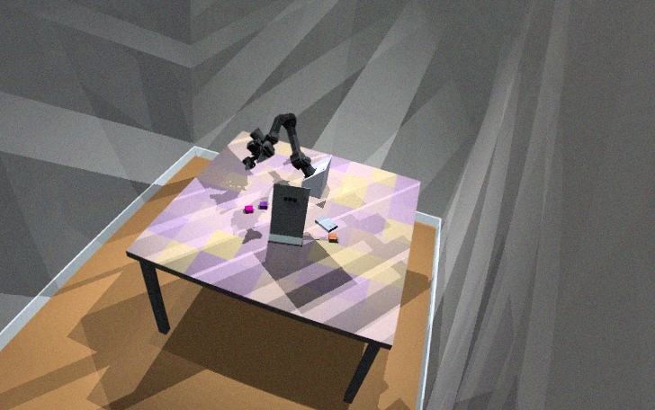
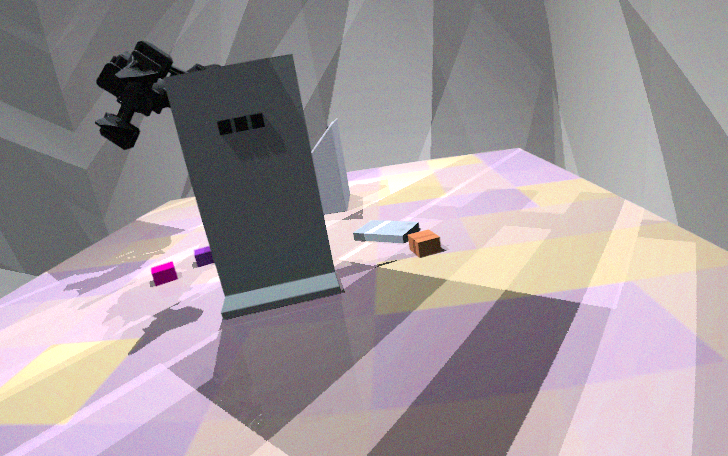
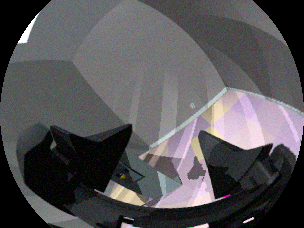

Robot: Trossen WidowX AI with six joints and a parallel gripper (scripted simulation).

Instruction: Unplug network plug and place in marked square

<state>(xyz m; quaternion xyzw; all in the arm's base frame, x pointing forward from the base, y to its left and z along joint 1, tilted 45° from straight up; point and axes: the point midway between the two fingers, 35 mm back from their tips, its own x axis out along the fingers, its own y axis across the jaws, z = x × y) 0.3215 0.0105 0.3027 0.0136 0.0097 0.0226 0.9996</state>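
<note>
Right now my gripper tip is 230 mm to the right of the network plug, 70 mm above it and 40 mm short of it. The rest, counted from my gripper tip: purple cube 310 mm below, 110 mm behind, 30 mm to the left; magenta cube 310 mm below, 40 mm behind, 20 mm to the right; grey upright panel 230 mm to the left, 170 mm below, 60 mm ahead.
</note>
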